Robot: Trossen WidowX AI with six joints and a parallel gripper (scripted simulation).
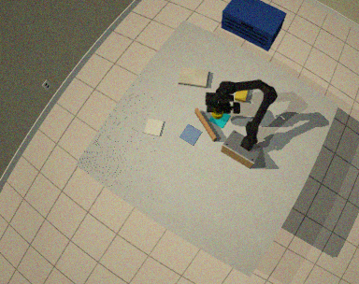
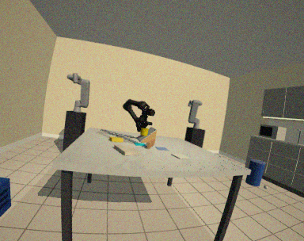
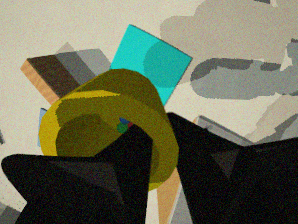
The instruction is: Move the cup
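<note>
The teal block lies 13 cm below my gripper tip, 1 cm to the right of it and 1 cm ahead of it. From my gripper tip the other things lie so: yellow cup 2 cm to the left, 2 cm ahead; then wooden bar 10 cm below, 9 cm to the left, 6 cm ahead; then yellow block 23 cm to the right, 11 cm below, 1 cm behind.
</note>
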